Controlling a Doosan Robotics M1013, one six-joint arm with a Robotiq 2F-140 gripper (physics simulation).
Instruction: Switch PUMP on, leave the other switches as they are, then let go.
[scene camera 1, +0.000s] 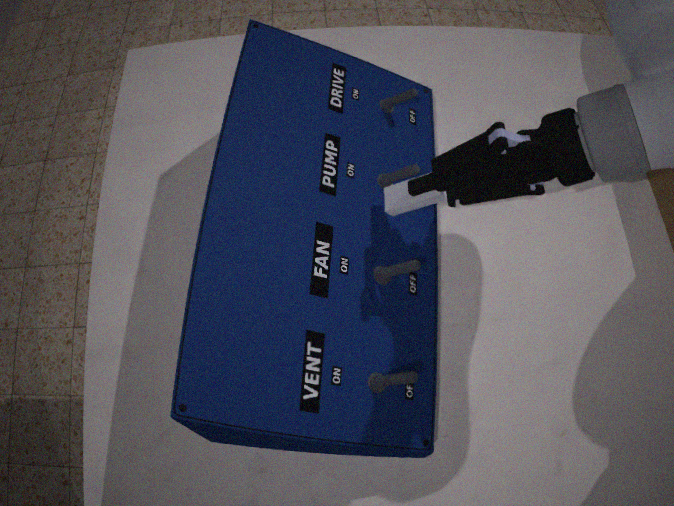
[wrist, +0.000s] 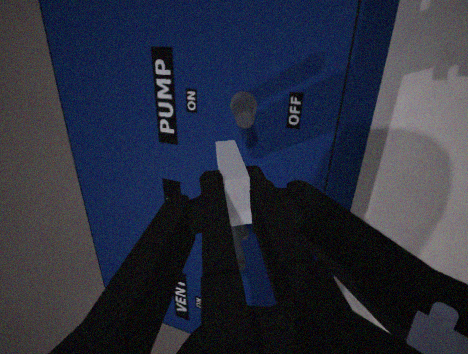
my gripper: scene camera 1 388, 202; wrist 226, 158
same spot on blue switch panel: (wrist: 144, 98) = (scene camera 1: 312, 158)
